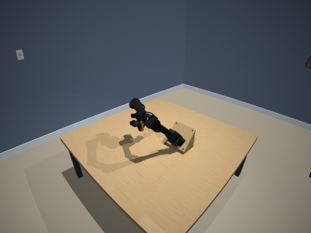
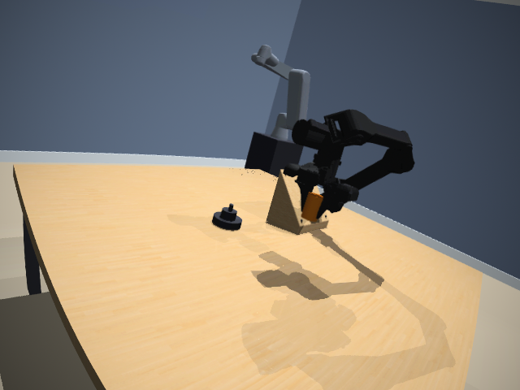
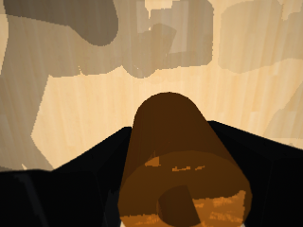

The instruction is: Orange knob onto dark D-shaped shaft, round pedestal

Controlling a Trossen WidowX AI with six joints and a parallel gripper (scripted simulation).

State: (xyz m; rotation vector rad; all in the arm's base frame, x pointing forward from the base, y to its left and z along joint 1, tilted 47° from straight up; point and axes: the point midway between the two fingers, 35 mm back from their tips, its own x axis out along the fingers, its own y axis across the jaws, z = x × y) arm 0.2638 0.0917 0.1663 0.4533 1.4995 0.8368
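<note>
Right now the dark round pedestal is 220 mm to the right of my gripper tip, 90 mm below it and 60 mm ahead of it. The rest, counted from my gripper tip: orange knob: 20 mm above.
</note>
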